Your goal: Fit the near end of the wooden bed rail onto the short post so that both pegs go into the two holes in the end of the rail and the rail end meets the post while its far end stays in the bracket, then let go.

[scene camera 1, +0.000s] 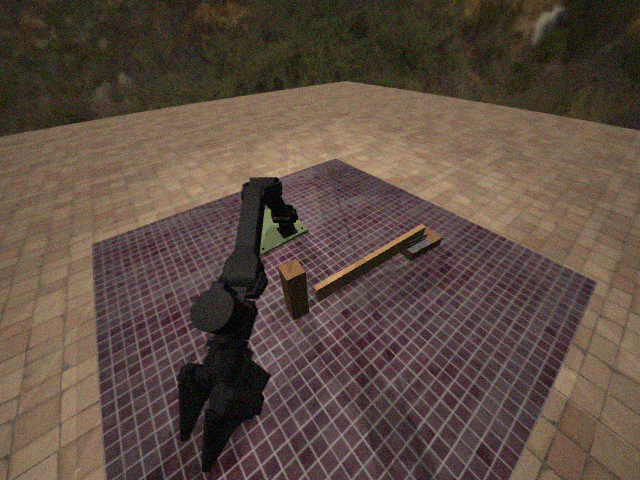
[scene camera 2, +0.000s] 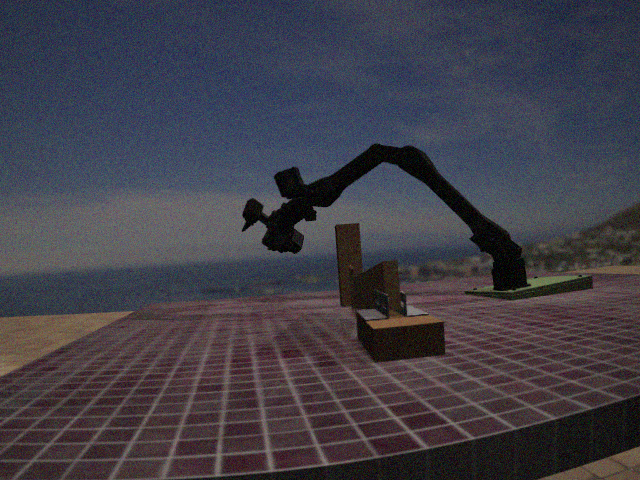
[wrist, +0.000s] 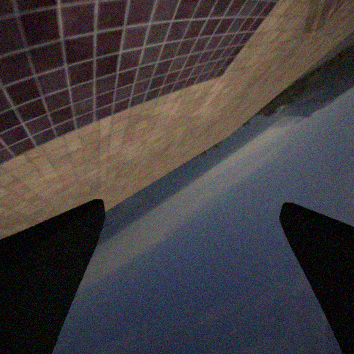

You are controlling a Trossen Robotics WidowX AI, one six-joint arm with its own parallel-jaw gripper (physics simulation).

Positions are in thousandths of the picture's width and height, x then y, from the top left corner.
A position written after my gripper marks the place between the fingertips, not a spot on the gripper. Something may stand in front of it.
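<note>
My gripper (scene camera 1: 302,947) holds nothing and is open. Scene camera 2 shows my gripper (scene camera 2: 399,499) too, and in the wrist view I find my gripper (wrist: 549,592) again. There is a wooden bed rail (scene camera 2: 601,578) here, and scene camera 1 also shows me the wooden bed rail (scene camera 1: 527,586), though the wooden bed rail is out of frame in the wrist view. I see an upright post (scene camera 2: 545,511) as well, and in scene camera 1 there is the upright post (scene camera 1: 459,578) again.
</note>
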